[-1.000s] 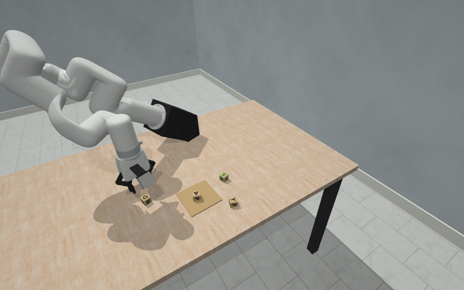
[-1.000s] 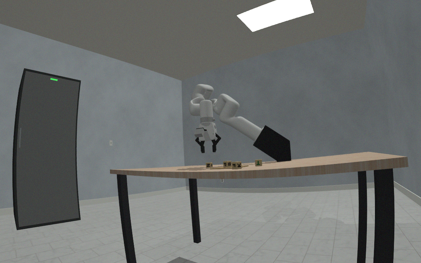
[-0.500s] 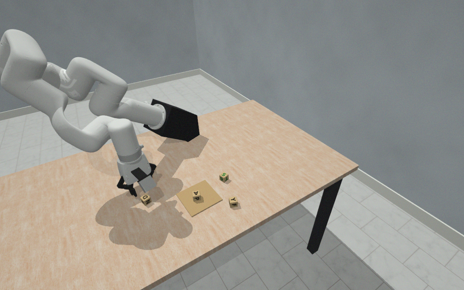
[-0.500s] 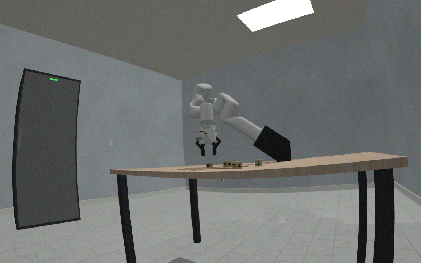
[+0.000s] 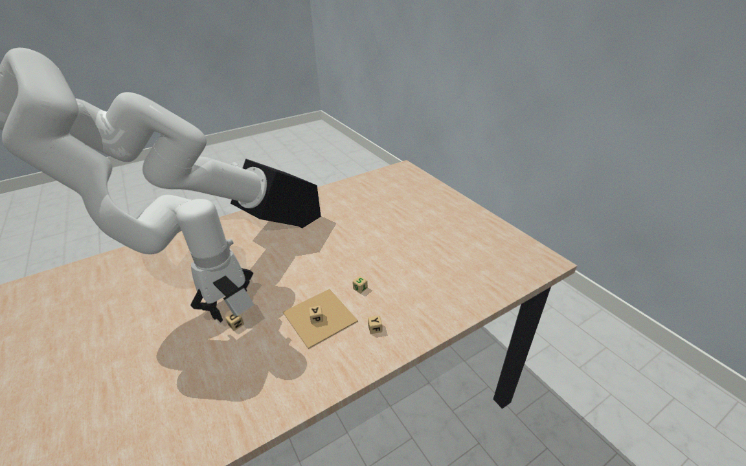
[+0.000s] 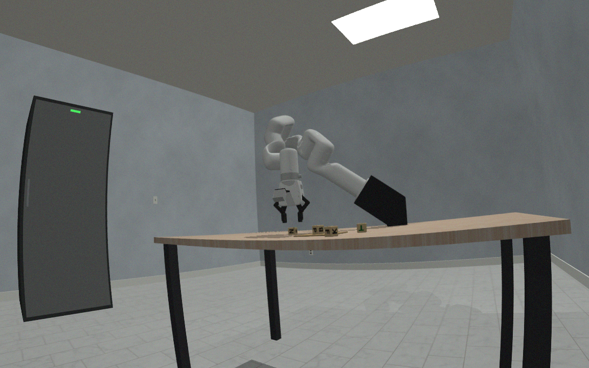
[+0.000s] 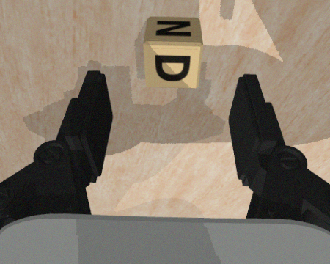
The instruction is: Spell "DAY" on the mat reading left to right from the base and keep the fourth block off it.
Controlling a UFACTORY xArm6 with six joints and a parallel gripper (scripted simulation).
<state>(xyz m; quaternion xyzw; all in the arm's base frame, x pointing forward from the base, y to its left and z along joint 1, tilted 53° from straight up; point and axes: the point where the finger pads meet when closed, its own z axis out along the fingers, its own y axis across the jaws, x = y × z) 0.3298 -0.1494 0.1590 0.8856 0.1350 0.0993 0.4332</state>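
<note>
Right now my hand is 5 cm above the D block. From my hand the other things lie so: mat: 11 cm ahead, 18 cm to the left, 6 cm below.
</note>
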